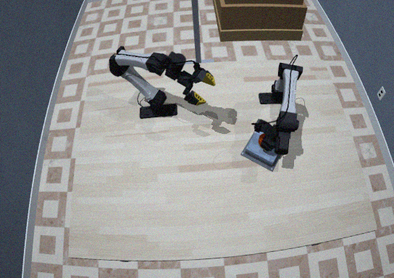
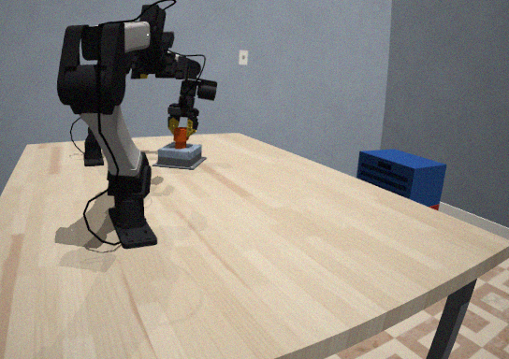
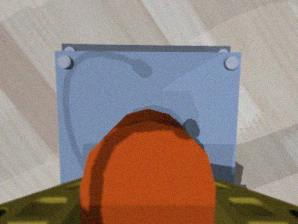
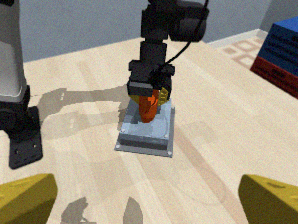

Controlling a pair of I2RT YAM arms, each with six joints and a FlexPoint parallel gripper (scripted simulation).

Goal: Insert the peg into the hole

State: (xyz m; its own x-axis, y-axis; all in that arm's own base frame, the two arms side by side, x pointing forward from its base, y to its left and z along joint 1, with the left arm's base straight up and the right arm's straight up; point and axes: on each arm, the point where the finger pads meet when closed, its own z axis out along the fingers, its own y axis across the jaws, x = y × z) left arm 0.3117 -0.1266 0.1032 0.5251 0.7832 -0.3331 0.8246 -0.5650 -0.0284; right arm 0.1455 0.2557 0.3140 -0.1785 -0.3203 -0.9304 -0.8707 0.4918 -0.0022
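Now: the blue-grey plate 6 cm below my left hand. The rest, counted from my left hand: orange peg: 2 cm below; then post: 120 cm behind, 21 cm to the right, 4 cm below.
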